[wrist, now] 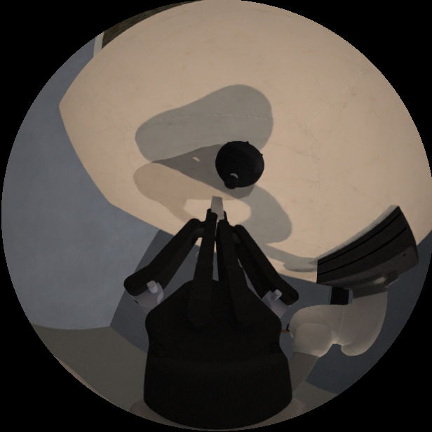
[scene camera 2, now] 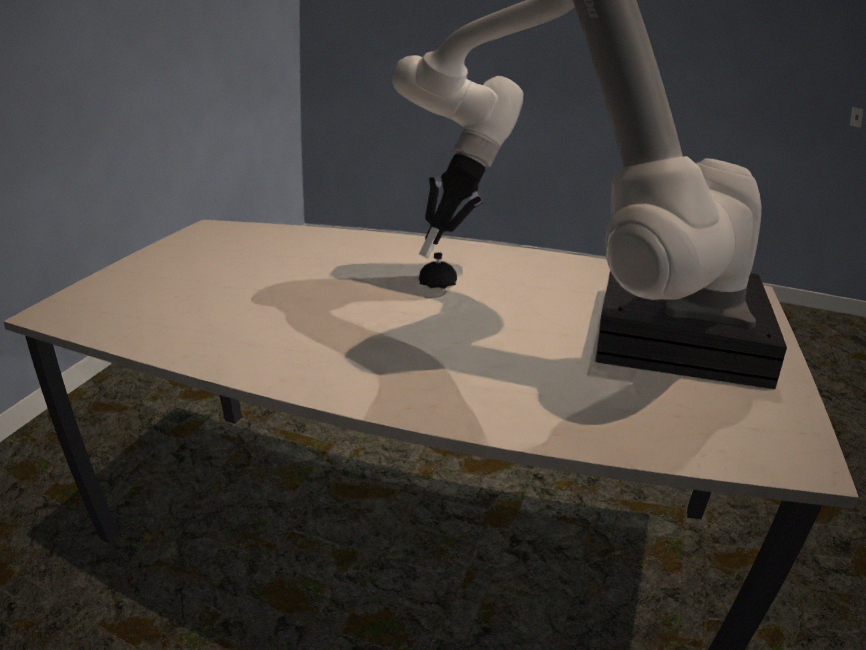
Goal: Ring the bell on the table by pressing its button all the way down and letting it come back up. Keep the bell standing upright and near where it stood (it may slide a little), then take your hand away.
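Frame: origin at the arm's base, x right, y ahead, z up, level; metres.
Seen in the pictures: gripper, fingertip midpoint: (scene camera 2: 423, 256); arm's base at its link origin: (scene camera 2: 705, 302).
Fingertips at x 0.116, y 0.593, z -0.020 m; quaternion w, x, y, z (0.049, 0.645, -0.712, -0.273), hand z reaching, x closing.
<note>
Offsets run from my fingertips to a thing's middle. Level surfaces: height alone.
A black dome-shaped bell {dy -0.019, dx +0.044, dz -0.039 m} (scene camera 2: 437, 274) (wrist: 240, 163) stands upright on the table {dz -0.072 m} (scene camera 2: 174, 307) (wrist: 350, 130). Its small round button {dy -0.019, dx +0.044, dz -0.011 m} (scene camera 2: 437, 256) (wrist: 230, 181) stands up on a short light stem above the dome. My gripper (scene camera 2: 426, 253) (wrist: 215, 203) is shut, its pale fingertips together with nothing between them. In the scene view the tips are tilted and hang close to the button, at about its height or slightly above and to its left. In the wrist view the tips show a little below the button, with a gap between them.
The robot's black base block (scene camera 2: 689, 349) (wrist: 367, 252) stands at the right of the table. Shadows of the arm fall across the table around the bell. A grey-blue wall (scene camera 2: 160, 111) (wrist: 45, 200) rises beyond the table's edge.
</note>
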